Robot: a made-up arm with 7 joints.
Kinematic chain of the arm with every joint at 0, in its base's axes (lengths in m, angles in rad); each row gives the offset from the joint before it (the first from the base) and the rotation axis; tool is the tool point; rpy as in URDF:
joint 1: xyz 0 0 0.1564 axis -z
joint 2: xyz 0 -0.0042 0.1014 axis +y
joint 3: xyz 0 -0.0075 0.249 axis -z
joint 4: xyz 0 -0.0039 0.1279 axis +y
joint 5: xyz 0 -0.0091 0.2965 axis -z
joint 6: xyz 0 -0.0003 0.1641 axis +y
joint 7: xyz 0 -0.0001 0.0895 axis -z
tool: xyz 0 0 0 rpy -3.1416 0 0
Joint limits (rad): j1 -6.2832..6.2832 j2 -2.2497..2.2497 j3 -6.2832..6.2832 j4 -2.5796..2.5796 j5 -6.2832..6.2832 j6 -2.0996..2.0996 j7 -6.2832..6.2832
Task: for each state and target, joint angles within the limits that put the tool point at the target. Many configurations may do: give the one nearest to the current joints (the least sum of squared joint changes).
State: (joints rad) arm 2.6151 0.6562 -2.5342 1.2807 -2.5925 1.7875 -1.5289
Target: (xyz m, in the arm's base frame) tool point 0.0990 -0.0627 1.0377
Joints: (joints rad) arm 2.5598 0.3306 -2.6619 0.9113 -2.6084 1.5310 -1.5289
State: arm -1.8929 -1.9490 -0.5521 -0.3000 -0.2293 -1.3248 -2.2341
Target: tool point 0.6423 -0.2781 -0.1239
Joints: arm -2.3307 -1.8026 -0.7581 -0.6145 -0.2673 -1.4270 -2.2341
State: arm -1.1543 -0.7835 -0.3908 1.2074 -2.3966 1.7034 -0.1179
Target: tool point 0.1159 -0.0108 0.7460
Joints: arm -1.0415 -0.9031 0.3279 1.9766 -2.4030 1.8913 -0.1179
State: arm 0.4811 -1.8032 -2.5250 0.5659 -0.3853 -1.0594 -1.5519
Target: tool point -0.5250 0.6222 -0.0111
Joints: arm 0.6564 -1.7066 -2.4670 0.6336 -0.4080 -1.0851 -1.5519
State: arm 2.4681 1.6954 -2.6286 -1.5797 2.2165 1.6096 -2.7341
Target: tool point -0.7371 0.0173 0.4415
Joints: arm 2.7843 0.8504 -2.2327 -0.8908 2.1671 1.4274 -2.7341
